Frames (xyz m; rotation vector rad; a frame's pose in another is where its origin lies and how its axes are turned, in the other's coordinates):
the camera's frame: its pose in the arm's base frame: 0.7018 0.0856 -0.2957 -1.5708 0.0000 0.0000
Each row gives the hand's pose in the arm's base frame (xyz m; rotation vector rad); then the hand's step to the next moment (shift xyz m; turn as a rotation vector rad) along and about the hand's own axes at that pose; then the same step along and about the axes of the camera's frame.
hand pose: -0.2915 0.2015 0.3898 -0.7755 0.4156 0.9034
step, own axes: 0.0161 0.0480 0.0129 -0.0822 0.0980 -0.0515
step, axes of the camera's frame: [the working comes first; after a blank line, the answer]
step, axes of the arm's base frame: -0.0303 0.0366 -0.0217 -0.1277 -0.0458 -0.0244

-0.0303 0.0217 0.0366 -0.1277 0.0244 -0.0458
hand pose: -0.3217 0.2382 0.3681 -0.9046 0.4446 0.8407
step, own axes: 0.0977 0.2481 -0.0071 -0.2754 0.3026 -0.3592
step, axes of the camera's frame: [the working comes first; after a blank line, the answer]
step, axes of the arm's base frame: -0.1373 0.1222 -0.1933 -0.4073 -0.3169 -0.1735

-0.1373 0.1933 0.1222 -0.4073 0.1735 -0.3169
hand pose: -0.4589 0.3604 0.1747 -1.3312 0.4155 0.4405
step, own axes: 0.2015 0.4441 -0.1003 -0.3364 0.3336 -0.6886
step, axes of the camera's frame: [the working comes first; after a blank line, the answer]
step, axes of the arm's base frame: -0.0685 -0.0046 -0.4931 -0.4879 -0.6387 -0.2293

-0.0685 0.4931 -0.0046 -0.4879 0.2293 -0.6387
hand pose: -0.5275 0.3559 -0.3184 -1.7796 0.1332 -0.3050
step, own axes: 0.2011 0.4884 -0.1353 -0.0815 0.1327 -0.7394
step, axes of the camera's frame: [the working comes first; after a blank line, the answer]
step, axes of the arm's base frame: 0.1915 -0.2907 -0.4196 -0.2726 -0.7047 0.0099

0.1915 0.4196 -0.2907 -0.2726 -0.0099 -0.7047
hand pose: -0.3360 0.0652 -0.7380 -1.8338 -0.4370 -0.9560
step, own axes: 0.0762 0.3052 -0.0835 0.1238 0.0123 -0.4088
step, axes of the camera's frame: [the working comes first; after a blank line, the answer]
step, axes of the arm's base frame: 0.2139 -0.2205 -0.1074 -0.0854 -0.3815 0.1726

0.2139 0.1074 -0.2205 -0.0854 -0.1726 -0.3815
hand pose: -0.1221 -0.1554 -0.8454 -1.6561 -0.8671 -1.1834
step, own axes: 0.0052 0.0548 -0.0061 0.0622 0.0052 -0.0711
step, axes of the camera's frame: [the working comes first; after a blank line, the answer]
step, axes of the arm's base frame: 0.0487 -0.0248 -0.0087 0.0000 -0.0658 0.0680

0.0487 0.0087 -0.0248 0.0000 -0.0680 -0.0658
